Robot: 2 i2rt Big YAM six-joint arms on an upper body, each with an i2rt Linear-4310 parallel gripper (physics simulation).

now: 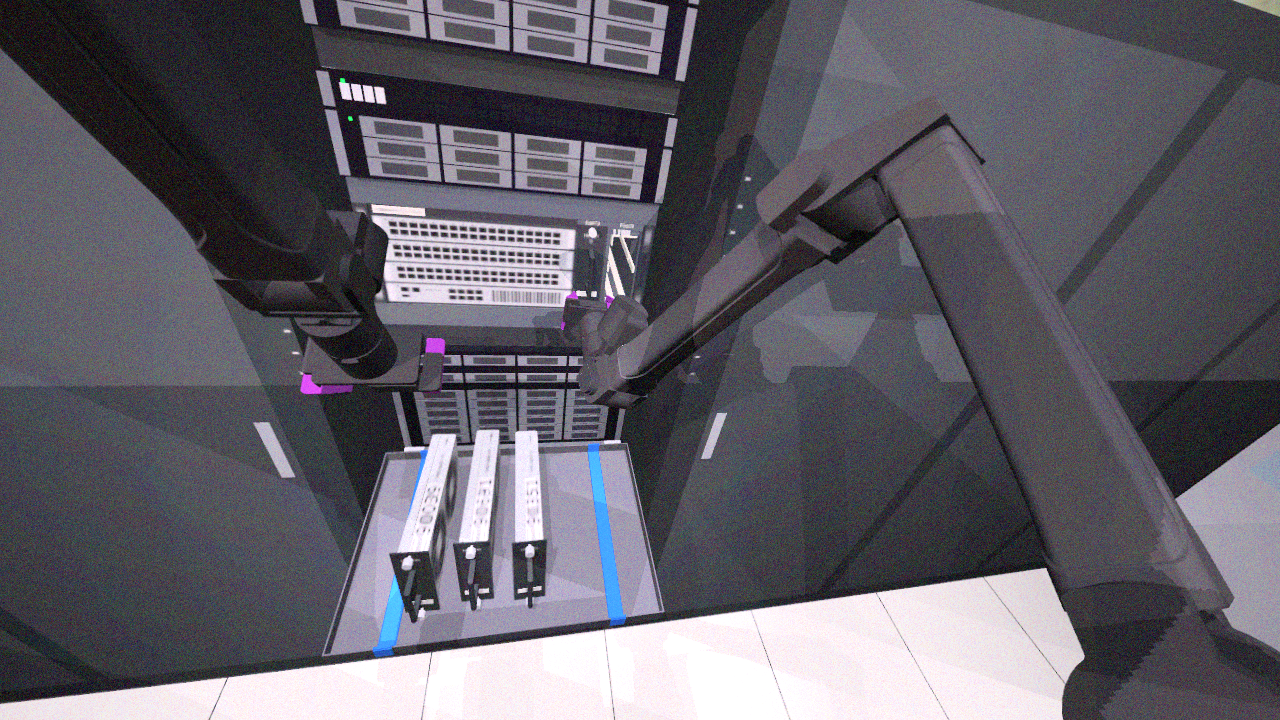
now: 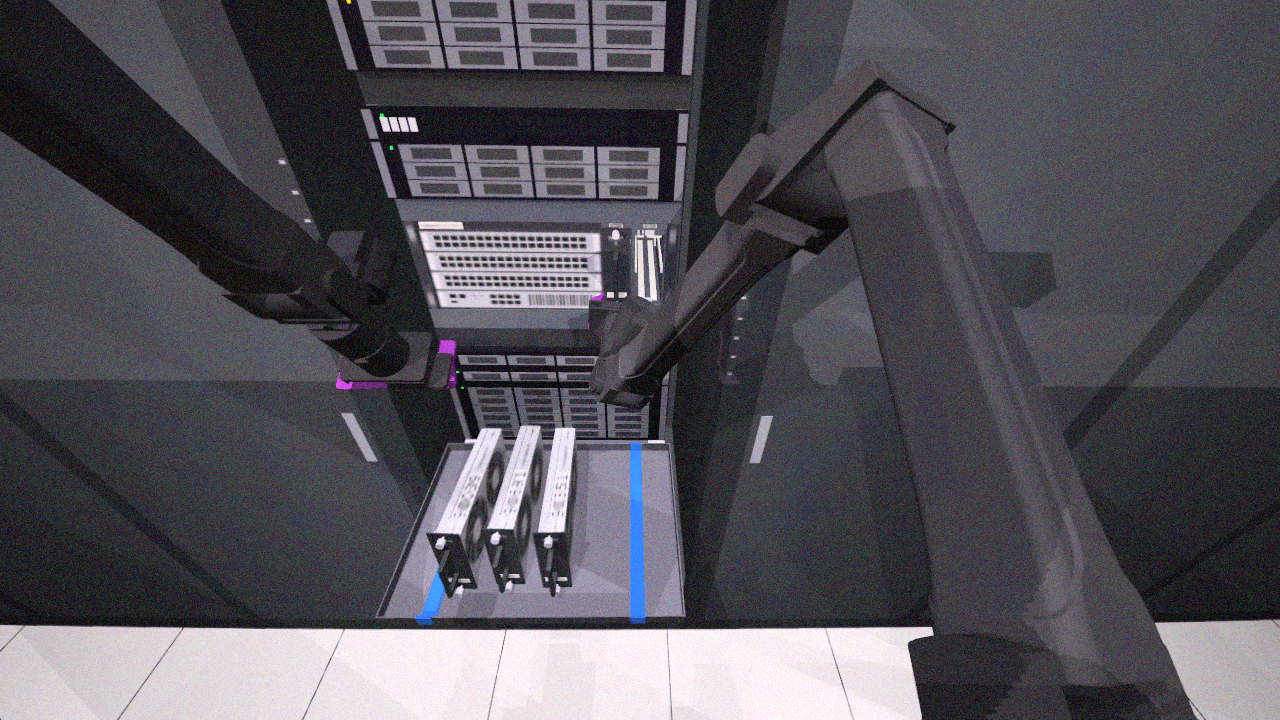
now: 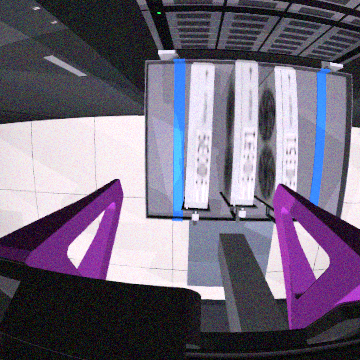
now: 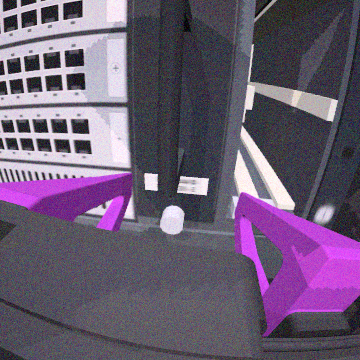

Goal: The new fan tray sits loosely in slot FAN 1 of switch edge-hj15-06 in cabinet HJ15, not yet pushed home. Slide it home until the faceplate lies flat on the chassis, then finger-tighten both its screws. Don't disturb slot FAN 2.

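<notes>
The fan tray in slot FAN 1 shows its dark faceplate at the right of the white switch. Whether it lies flat on the chassis I cannot tell. Its upper screw is pale; its lower screw is a white knob. My right gripper is open at the faceplate's lower end, fingers on either side of the lower screw, not touching it. Slot FAN 2 lies to the right, with pale strips. My left gripper is open and empty, lower left of the switch.
A grey shelf with blue strips projects below. Three white fan units stand on it. Servers fill the rack above. Dark cabinet doors flank the rack, with the right arm crossing before one.
</notes>
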